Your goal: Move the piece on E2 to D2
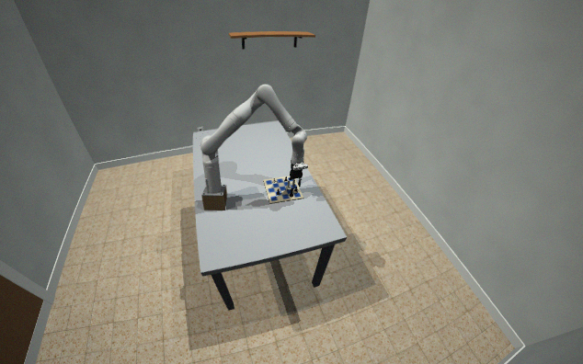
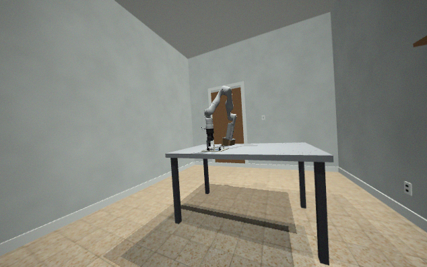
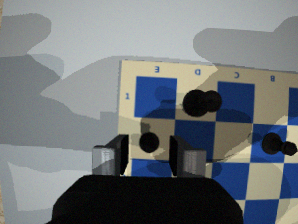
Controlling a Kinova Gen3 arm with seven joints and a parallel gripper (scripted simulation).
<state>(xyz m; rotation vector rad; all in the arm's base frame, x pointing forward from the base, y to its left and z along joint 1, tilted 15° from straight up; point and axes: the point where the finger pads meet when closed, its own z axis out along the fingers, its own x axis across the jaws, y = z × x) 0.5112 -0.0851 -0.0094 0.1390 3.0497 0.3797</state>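
My gripper is now 5 cm past the black chess piece, 3 cm to the left of it and 2 cm above it. From my hand the other things lie so: white pawn 13 cm to the left, 11 cm behind, 4 cm below; then chessboard 8 cm behind, 6 cm below, 4 cm to the left.
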